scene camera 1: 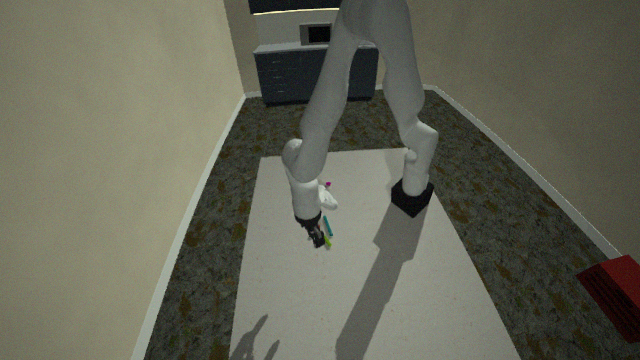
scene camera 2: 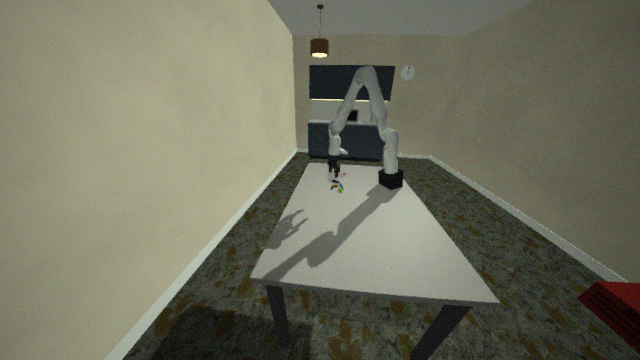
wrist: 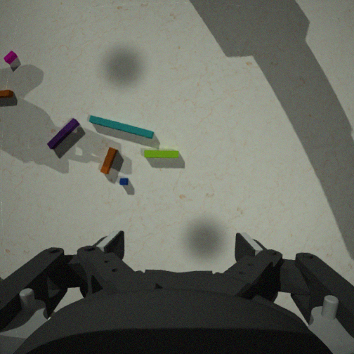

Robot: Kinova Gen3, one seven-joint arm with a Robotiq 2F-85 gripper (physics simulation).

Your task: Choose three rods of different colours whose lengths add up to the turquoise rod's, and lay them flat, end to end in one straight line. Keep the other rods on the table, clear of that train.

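Seen in the pictures: gripper, between the fingertips: (scene camera 1: 310,235) (scene camera 2: 333,174); arm's base, origin of its link: (scene camera 1: 412,186) (scene camera 2: 390,170).
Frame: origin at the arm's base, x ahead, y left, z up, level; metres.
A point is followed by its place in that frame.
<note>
The turquoise rod (wrist: 121,127) (scene camera 1: 328,226) @[x 0.372, y 0.044, z -0.122 m] lies on the table, longest of the rods. A lime rod (wrist: 161,154) (scene camera 1: 328,242) @[x 0.385, y 0.119, z -0.121 m] lies close beside its right end in the wrist view. A purple rod (wrist: 63,133) lies slanted at its left. An orange rod (wrist: 109,160) and a short blue rod (wrist: 124,181) lie below it in that view. Another orange rod (wrist: 6,94) is cut by the left edge, and a short magenta rod (wrist: 10,57) (scene camera 1: 328,184) @[x 0.326, y -0.203, z -0.125 m] lies above that one. My gripper (wrist: 179,244) (scene camera 1: 319,244) @[x 0.453, y 0.165, z 0.024 m] (scene camera 2: 334,174) @[x 0.453, y 0.165, z 0.024 m] is open and empty, above the table, apart from the rods.
The white table (scene camera 1: 285,300) @[x 0.570, y 0.315, z -0.132 m] (scene camera 2: 390,250) @[x 0.201, y 0.654, z -0.132 m] carries the black arm base (scene camera 1: 412,198) @[x 0.023, y 0.050, z -0.013 m] (scene camera 2: 391,179) @[x 0.012, y 0.080, z -0.037 m] at its right side. The arm's shadow crosses the table. A red box (scene camera 1: 620,290) (scene camera 2: 615,305) stands off the table at the right.
</note>
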